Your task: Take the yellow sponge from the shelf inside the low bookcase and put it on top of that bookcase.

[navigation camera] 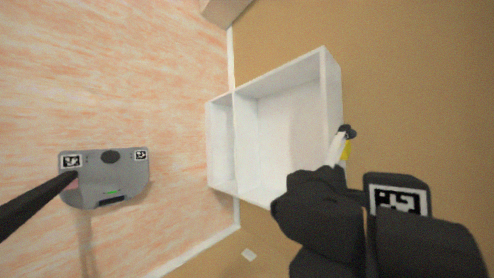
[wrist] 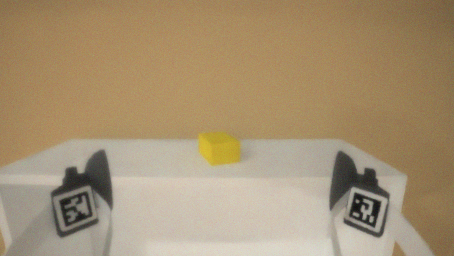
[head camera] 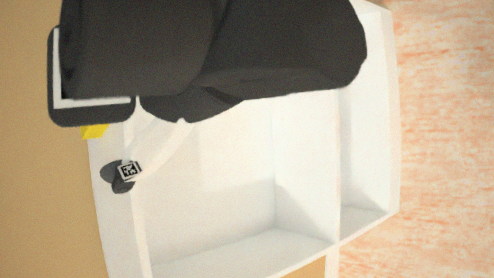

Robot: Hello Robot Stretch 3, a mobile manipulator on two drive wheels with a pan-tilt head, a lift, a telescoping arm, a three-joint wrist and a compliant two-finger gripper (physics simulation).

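Pixels of known places: gripper, fingertip midpoint: [navigation camera: 348, 165] [wrist: 221, 172]; robot's base, link origin: [navigation camera: 110, 156].
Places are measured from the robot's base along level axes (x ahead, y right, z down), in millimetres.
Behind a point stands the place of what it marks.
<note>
The yellow sponge [head camera: 94, 131] {x 28, y 765, z -1085 mm} [navigation camera: 345, 151] {x -12, y 721, z -1103 mm} [wrist: 219, 148] {x -8, y 718, z -1095 mm} rests on the top board of the white low bookcase [head camera: 112, 225] {x 240, y 799, z -1060 mm} [navigation camera: 331, 85] {x 291, y 737, z -1060 mm} [wrist: 125, 157] {x 204, y 763, z -1060 mm}, near its back edge in the wrist view. In the head view the dark wrist partly hides it. My gripper is open, its two fingertips wide apart around bare space [wrist: 221, 181] {x -13, y 651, z -1054 mm} in the wrist view, with the sponge beyond them, touched by neither. One fingertip shows beside the top board in the head view and in the navigation view; the other is hidden there.
The bookcase's open compartments face me, divided by a shelf board [navigation camera: 245, 145] {x 18, y 747, z -453 mm}. The tan wall [head camera: 40, 200] {x 192, y 969, z -1204 mm} [navigation camera: 425, 75] {x 293, y 971, z -1345 mm} [wrist: 225, 65] {x -20, y 967, z -1269 mm} stands behind it. My base [navigation camera: 107, 175] {x -95, y -15, z -160 mm} is on the wood-patterned floor [head camera: 450, 150] {x 186, y 434, z 0 mm}. A pale furniture piece [navigation camera: 225, 11] {x 1292, y 817, z -195 mm} and a small wall plate [navigation camera: 248, 254] {x -862, y 770, z -400 mm} also show.
</note>
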